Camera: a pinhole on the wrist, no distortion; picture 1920 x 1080 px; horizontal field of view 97.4 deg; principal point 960.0 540.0 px. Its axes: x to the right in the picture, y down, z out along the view. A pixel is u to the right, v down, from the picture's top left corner.
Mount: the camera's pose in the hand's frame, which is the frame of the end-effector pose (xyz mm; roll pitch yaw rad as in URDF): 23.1 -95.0 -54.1 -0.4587 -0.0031 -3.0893
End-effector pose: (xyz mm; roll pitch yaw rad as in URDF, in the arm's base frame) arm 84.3 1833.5 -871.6 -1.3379 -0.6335 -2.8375
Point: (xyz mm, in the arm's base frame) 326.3 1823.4 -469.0
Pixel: 929 989
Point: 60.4 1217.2 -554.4
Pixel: outside the picture
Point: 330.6 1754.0 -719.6
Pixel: 1295 483
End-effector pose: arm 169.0 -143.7 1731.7 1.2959 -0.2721 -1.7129
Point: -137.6 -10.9 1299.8
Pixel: 1489 989
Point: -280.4 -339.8 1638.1
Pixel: 605 503
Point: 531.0 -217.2 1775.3
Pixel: behind the camera
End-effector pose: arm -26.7 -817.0 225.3 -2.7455 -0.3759 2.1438
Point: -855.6 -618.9 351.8
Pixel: 61 889
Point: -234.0 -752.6 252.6
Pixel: 107 307
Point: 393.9 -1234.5 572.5
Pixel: behind the camera
